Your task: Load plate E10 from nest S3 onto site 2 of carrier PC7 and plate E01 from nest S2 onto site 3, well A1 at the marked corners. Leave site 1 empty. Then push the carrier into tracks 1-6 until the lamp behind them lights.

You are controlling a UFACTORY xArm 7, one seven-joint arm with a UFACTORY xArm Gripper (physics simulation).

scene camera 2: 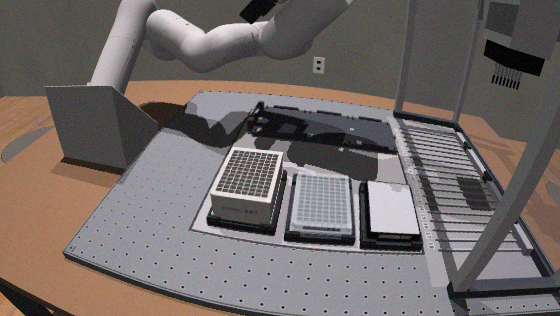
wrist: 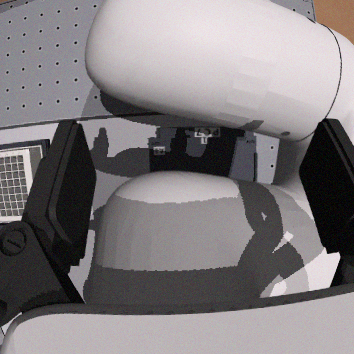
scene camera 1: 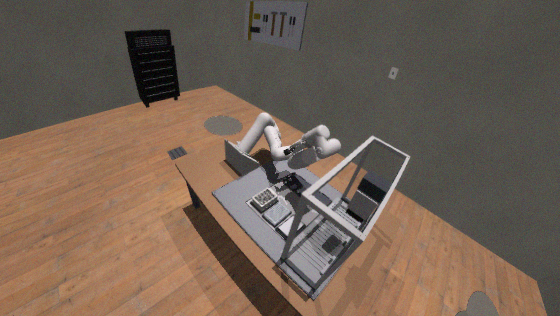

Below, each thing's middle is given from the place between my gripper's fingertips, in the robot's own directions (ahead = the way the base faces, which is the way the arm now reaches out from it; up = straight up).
Right now my hand is 240 mm above the black carrier (scene camera 2: 322, 127), 160 mm short of it and 40 mm to the right of it. The rest, counted from my hand: clear well plate (scene camera 2: 321, 206) (240 mm below, 220 mm to the right, 160 mm ahead); pipetting head (scene camera 2: 515, 41) (500 mm ahead, 100 mm to the right, 70 mm above).
